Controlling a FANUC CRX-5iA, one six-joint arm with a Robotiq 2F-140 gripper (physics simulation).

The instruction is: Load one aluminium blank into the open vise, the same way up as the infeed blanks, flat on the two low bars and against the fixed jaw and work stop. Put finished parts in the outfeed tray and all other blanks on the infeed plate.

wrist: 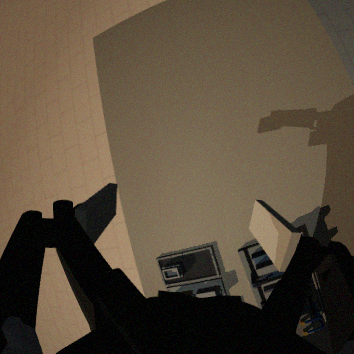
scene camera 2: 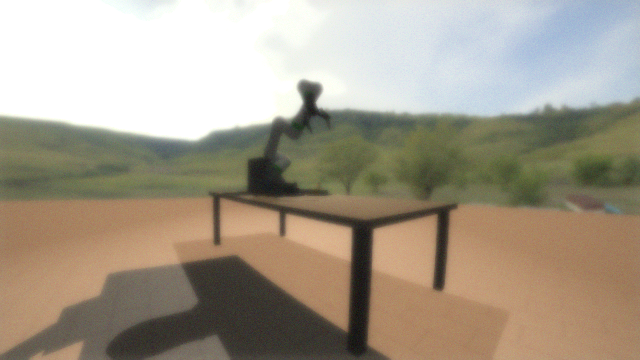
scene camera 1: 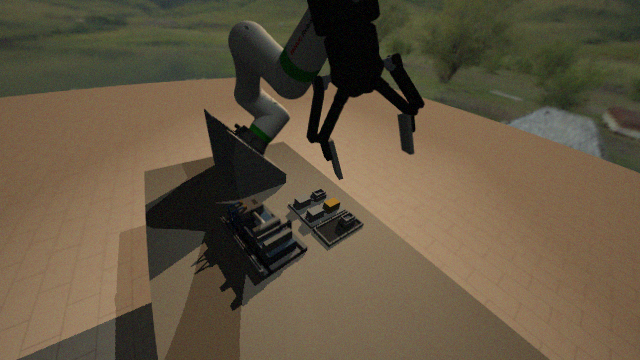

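Seen in the pictures: gripper, fingertip midpoint: [wrist: 185,207] [scene camera 2: 321,131] [scene camera 1: 374,163]; arm's base, origin of the base link: [scene camera 2: 271,175] [scene camera 1: 251,145].
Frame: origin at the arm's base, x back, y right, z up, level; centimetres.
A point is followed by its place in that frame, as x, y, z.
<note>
My gripper [scene camera 1: 374,159] @(-74.1, 13.1, 29.3) [scene camera 2: 320,127] @(-74.1, 13.1, 29.3) [wrist: 185,207] @(-74.1, 13.1, 29.3) is open and empty, high above the table. In scene camera 1, two grey blanks [scene camera 1: 302,203] @(-38.3, -2.1, -12.5) [scene camera 1: 315,215] @(-47.3, -1.4, -12.4), an orange-yellow block [scene camera 1: 331,204] @(-47.0, -10.9, -11.8) and a grey part with a hollow top [scene camera 1: 318,195] @(-38.7, -11.2, -12.3) stand on the infeed plate [scene camera 1: 299,215] @(-40.7, 1.4, -15.7). The outfeed tray [scene camera 1: 327,234] @(-55.7, -0.3, -15.6) [wrist: 200,262] @(-55.8, -2.0, -15.6) adjoins it and holds a grey part with a hollow top [scene camera 1: 346,219] @(-56.0, -10.9, -13.8) [wrist: 172,272] @(-55.8, -11.3, -13.5). The dark vise [scene camera 1: 275,241] @(-51.9, 20.7, -7.1) [wrist: 261,261] @(-52.2, 15.9, -10.2) stands beside them; its bars and stop are too dark to make out. In the wrist view the infeed plate is mostly hidden.
The arm's base stands behind a dark upright panel [scene camera 1: 235,155] @(-15.8, 14.9, 6.0) at the far end of the table [scene camera 1: 350,300] @(-78.2, 12.4, -16.2) [scene camera 2: 350,205] @(-117.9, 40.8, -16.2). Blue and orange fittings [scene camera 1: 240,206] @(-30.8, 21.8, -6.6) [wrist: 312,322] @(-28.5, 24.0, -10.2) sit at the vise's rear. Arm shadows fall across the table.
</note>
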